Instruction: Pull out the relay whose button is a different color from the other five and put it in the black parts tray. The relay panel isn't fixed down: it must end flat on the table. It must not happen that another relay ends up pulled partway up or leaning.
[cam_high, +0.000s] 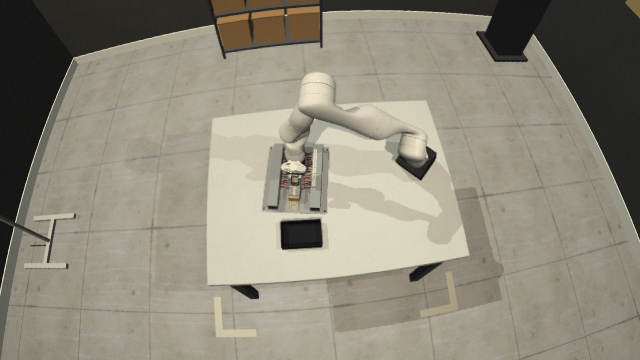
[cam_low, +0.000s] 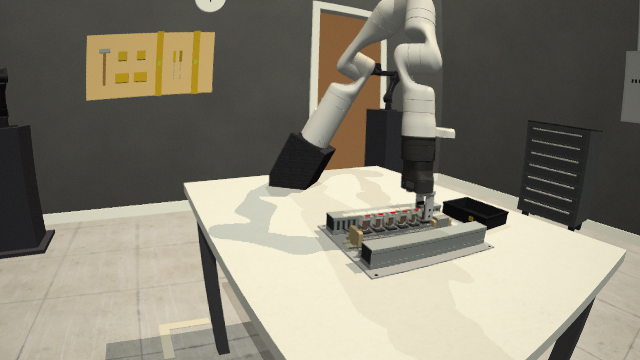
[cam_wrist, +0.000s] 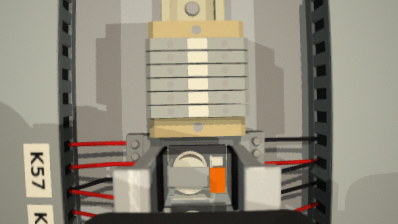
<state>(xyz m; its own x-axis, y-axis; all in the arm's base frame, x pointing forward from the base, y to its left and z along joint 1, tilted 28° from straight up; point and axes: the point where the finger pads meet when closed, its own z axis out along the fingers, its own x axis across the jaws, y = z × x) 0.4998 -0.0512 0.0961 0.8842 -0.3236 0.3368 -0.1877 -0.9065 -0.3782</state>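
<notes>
Now: the clear relay 10 mm below my hand. Round my hand: black parts tray 10 mm ahead, 220 mm to the left, 40 mm below; then relay panel 10 mm behind, 40 mm to the right, 40 mm below.
</notes>
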